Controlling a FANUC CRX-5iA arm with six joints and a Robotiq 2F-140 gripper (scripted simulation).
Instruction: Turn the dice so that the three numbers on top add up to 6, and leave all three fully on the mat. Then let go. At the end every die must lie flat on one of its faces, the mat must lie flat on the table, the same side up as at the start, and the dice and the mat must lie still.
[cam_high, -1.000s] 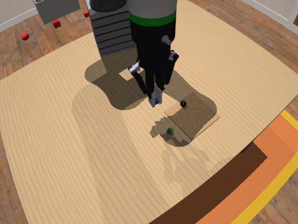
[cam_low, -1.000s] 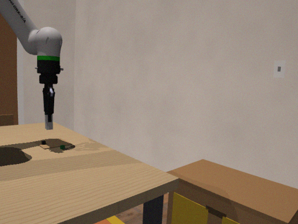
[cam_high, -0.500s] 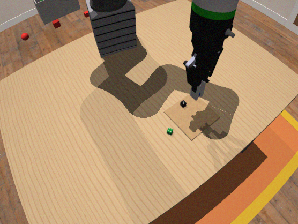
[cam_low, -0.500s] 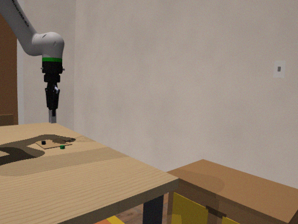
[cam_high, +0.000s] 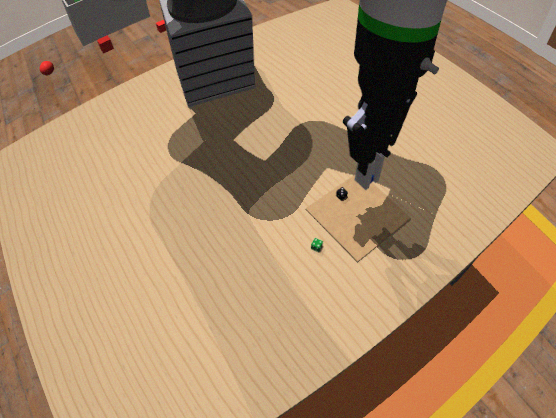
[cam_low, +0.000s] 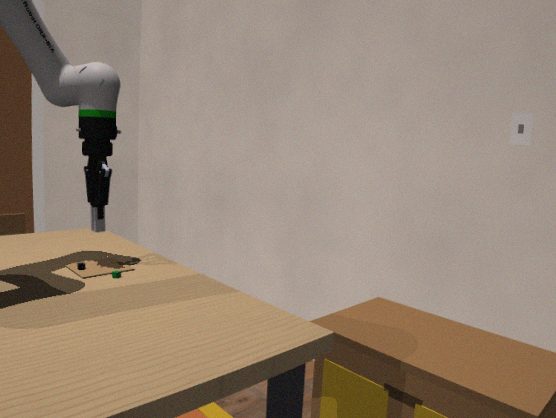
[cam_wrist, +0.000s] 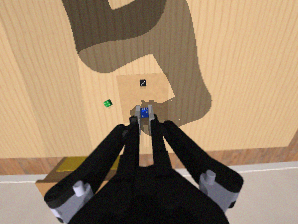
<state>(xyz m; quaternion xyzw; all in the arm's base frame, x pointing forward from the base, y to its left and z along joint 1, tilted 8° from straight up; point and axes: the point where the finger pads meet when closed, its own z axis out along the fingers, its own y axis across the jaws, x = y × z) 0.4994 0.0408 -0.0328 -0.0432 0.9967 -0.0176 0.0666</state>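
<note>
Now: the tan mat 130 mm below my hand. Round my hand: green die: 130 mm below, 100 mm to the right, 10 mm ahead; then blue die: 30 mm below; then black die: 120 mm below, 50 mm behind.
</note>
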